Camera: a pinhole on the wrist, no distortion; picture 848 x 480 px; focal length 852.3 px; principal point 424.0 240.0 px. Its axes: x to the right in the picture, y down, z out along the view. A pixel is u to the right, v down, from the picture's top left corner.
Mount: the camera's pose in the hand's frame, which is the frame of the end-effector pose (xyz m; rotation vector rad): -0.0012 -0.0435 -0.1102 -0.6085 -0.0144 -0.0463
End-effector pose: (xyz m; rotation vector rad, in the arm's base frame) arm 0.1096 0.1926 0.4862 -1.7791 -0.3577 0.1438
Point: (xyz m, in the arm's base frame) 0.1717 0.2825 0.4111
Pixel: 741 170
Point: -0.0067 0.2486 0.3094
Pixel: 117 269
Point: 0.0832 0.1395 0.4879
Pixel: 12 226
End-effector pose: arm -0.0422 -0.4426 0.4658 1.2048 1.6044 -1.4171
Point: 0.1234 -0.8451 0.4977
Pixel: 153 29
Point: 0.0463 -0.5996 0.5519
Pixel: outside the picture
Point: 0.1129 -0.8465 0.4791
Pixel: 189 22
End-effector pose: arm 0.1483 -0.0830 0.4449 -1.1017 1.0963 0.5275
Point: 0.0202 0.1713 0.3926
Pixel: 318 374
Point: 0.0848 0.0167 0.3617
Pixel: 538 405
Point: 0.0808 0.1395 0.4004
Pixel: 368 264
